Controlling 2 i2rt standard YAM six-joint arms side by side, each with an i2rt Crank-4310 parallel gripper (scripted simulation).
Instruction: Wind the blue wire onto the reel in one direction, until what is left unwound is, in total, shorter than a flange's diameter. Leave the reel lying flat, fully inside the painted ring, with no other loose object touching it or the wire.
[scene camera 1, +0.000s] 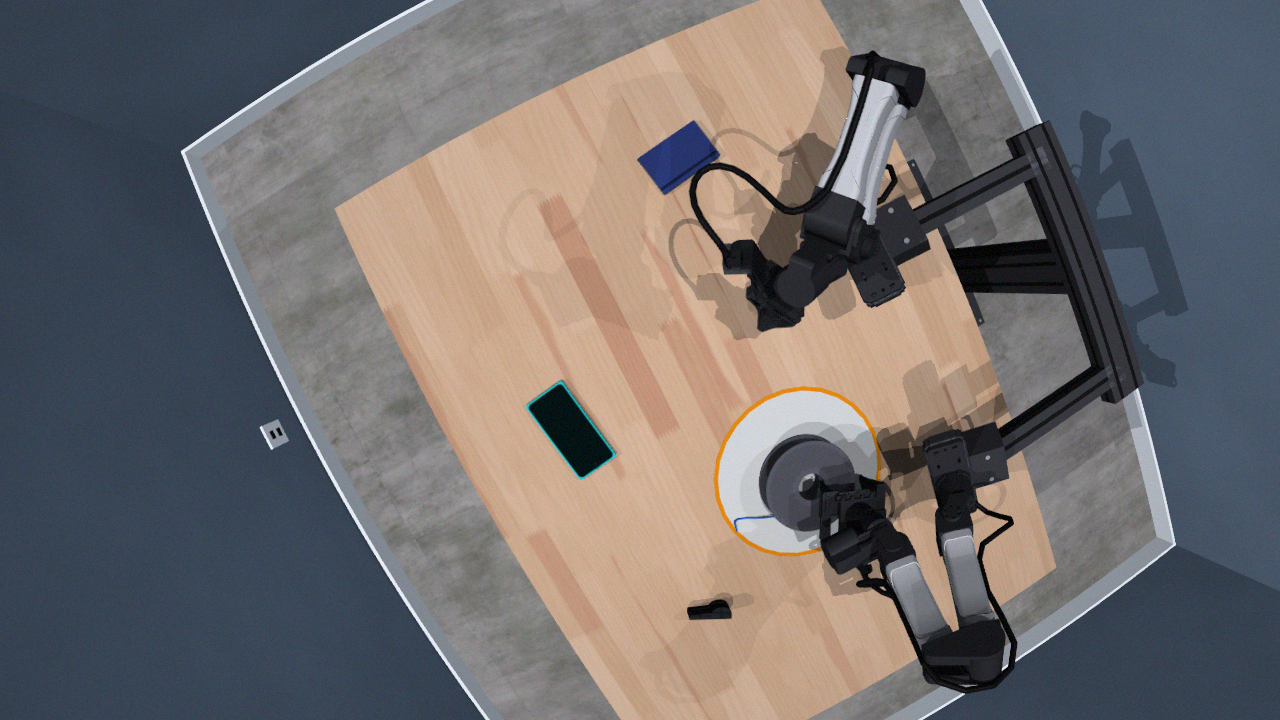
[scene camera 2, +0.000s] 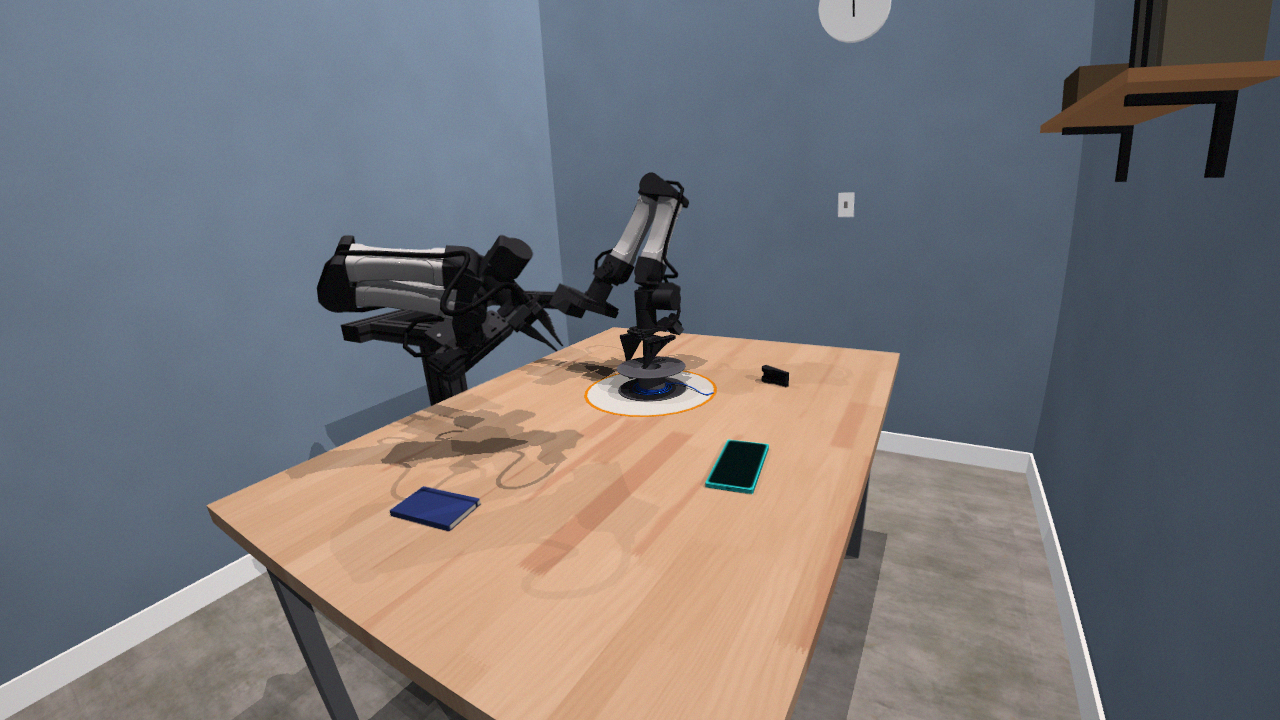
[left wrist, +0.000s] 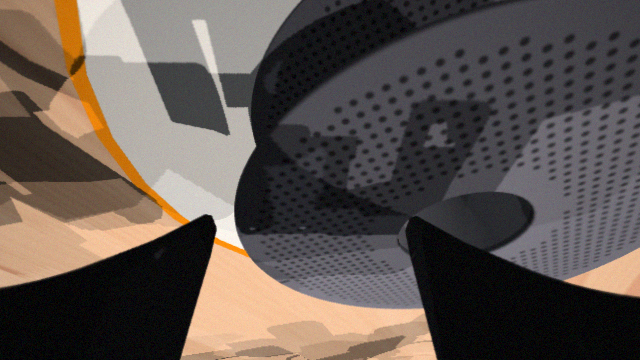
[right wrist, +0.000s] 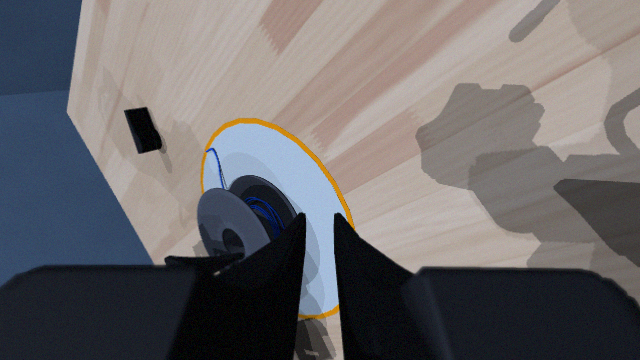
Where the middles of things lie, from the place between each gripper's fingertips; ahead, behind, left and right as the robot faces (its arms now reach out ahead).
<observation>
Now: left hand (scene camera 1: 840, 480) 6 cm short of the dark grey reel (scene camera 1: 800, 511), 2 cm to the left of it and 3 cm above it. Round my left hand: black clip-like object (right wrist: 139, 118) (35 cm ahead, 14 cm to the left, 4 cm below).
I see the dark grey reel 1 cm ahead of my right hand (scene camera 1: 759, 326), 36 cm to the left of it and 19 cm below it. The rest, counted from my right hand: black clip-like object: 30 cm ahead, 52 cm to the left, 20 cm below.
</observation>
